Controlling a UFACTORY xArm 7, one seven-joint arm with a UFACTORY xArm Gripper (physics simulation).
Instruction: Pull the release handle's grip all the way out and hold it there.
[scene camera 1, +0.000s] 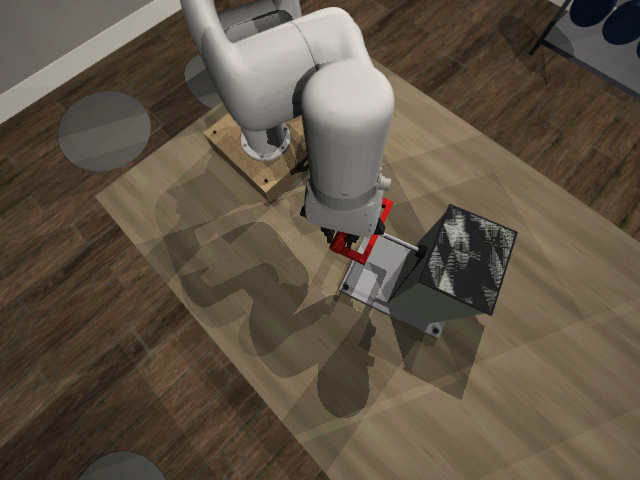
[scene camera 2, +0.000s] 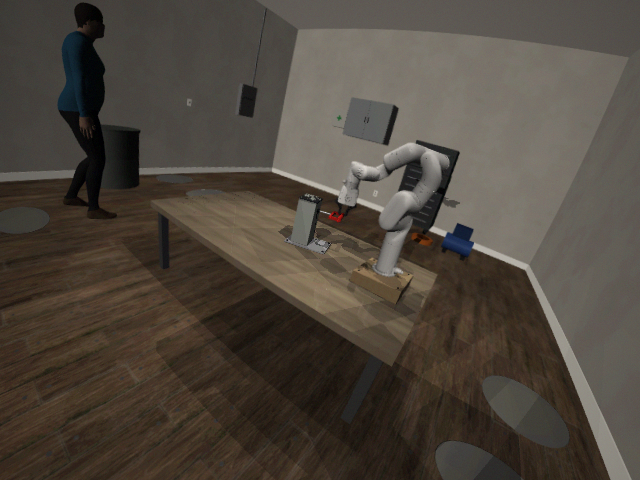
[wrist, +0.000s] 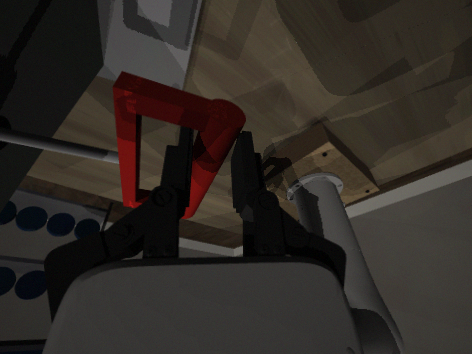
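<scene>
The release handle's grip (scene camera 1: 370, 249) (scene camera 2: 336, 216) (wrist: 165, 102) is a red rectangular frame with a thick round outer bar. A grey rod (scene camera 1: 402, 242) (wrist: 65, 147) joins it to the tall grey-green housing (scene camera 1: 439, 304) (scene camera 2: 305, 222) (wrist: 50, 75). A long stretch of rod shows, and the grip stands well away from the housing. My gripper (scene camera 1: 340, 241) (scene camera 2: 343, 211) (wrist: 214, 143) is shut on the grip's round bar, with one finger through the frame and the other outside. In scene camera 1 the arm hides part of the grip.
The housing stands on a light base plate (scene camera 1: 354, 283) (scene camera 2: 317, 245) on the wooden table (scene camera 1: 491, 387) (scene camera 2: 242, 248). The arm's base is on a wooden block (scene camera 1: 248, 165) (scene camera 2: 374, 284) (wrist: 345, 165). A person (scene camera 2: 80, 77) stands beyond the table, beside a dark barrel (scene camera 2: 121, 157).
</scene>
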